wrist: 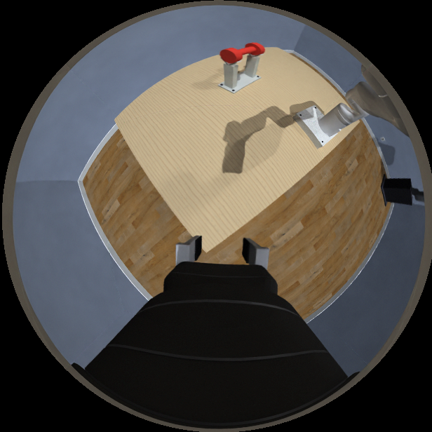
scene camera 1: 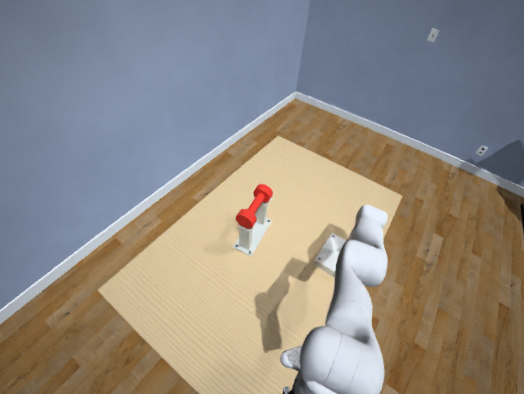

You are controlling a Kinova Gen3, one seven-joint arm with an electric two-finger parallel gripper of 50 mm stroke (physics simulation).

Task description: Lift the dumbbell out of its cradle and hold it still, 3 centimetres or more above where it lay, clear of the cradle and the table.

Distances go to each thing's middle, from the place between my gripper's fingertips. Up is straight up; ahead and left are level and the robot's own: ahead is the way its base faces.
Right now the cradle [scene camera 1: 248, 240] is 520 mm to the right of my hand, 440 mm ahead of it and 270 mm below it.
